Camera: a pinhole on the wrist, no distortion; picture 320 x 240 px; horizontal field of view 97.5 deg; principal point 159.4 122.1 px. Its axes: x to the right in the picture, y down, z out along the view. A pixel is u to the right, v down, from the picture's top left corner.
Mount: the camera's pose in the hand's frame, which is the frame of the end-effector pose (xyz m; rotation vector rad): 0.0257 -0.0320 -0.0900 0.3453 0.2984 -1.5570
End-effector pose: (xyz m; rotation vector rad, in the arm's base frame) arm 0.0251 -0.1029 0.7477 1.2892 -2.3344 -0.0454
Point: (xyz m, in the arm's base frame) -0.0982 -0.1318 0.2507
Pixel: 102 91
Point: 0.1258 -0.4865 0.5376
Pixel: 217 182
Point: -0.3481 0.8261 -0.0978
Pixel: outside the picture
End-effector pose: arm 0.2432 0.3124 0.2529 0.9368 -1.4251 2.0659
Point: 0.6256 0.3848 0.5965
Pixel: 290 119
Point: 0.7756 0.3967 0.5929
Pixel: 296 88
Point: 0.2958 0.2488 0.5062
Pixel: 181 198
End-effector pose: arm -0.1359 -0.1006 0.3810 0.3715 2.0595 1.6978
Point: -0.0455 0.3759 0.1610
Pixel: 122 166
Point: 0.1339 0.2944 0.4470
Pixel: 44 100
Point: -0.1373 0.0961 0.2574
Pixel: 125 173
